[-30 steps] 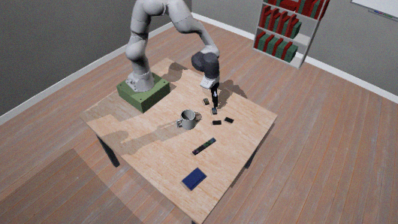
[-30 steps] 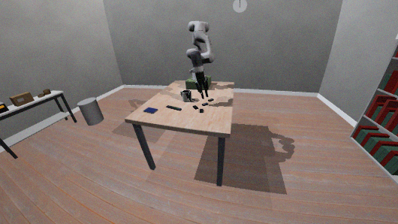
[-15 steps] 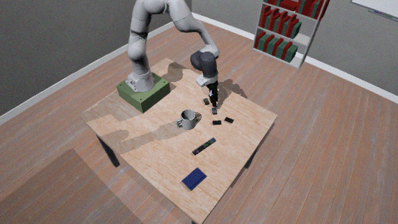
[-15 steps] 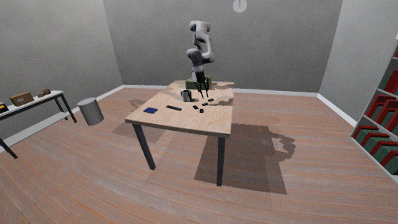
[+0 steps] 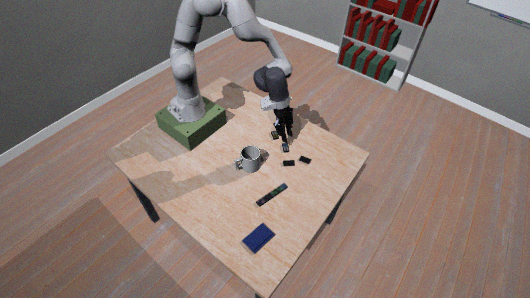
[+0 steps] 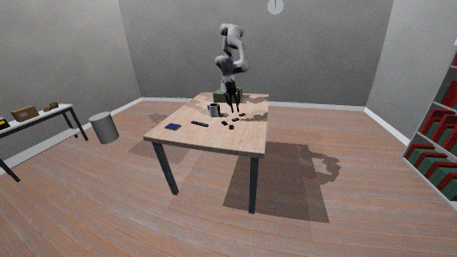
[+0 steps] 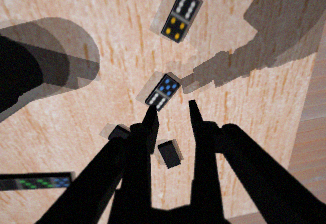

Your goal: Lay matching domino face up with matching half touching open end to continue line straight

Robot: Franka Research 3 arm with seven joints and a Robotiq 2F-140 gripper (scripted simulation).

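Now: the black domino 100 mm below my hand. Round my hand: blue book (480 mm to the right, 190 mm ahead, 100 mm below); then grey mug (210 mm to the right, 70 mm behind, 60 mm below).
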